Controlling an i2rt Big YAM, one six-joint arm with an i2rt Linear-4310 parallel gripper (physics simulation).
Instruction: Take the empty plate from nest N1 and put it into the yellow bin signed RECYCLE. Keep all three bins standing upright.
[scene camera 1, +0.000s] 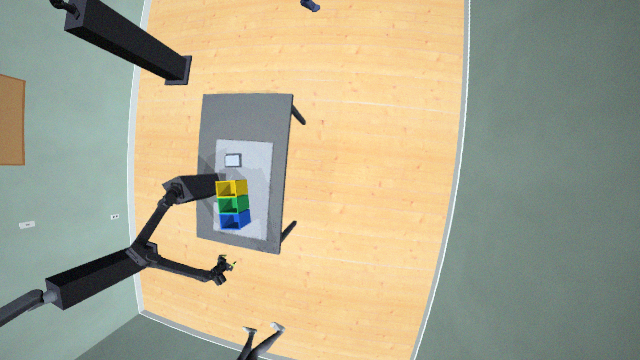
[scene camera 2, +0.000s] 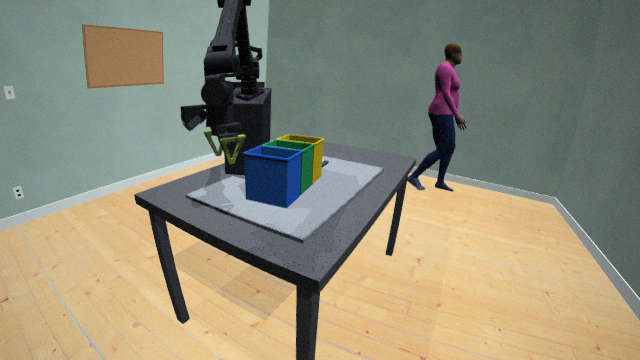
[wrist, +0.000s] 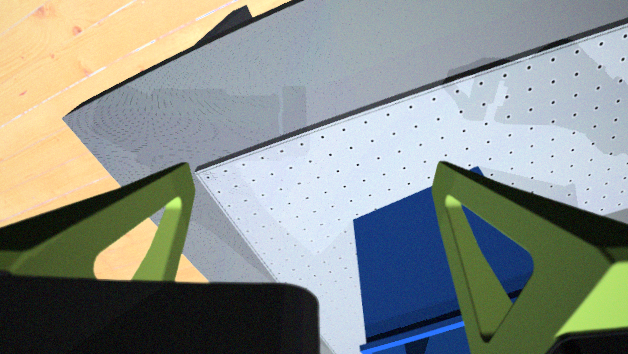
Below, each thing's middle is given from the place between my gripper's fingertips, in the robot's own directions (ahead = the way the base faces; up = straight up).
The blue bin (scene camera 2: 272, 175) is 28 cm to the left of my hand, 13 cm below it and 6 cm behind it. Round my hand: green bin (scene camera 2: 307, 156) (41 cm to the left, 13 cm below, 9 cm behind).
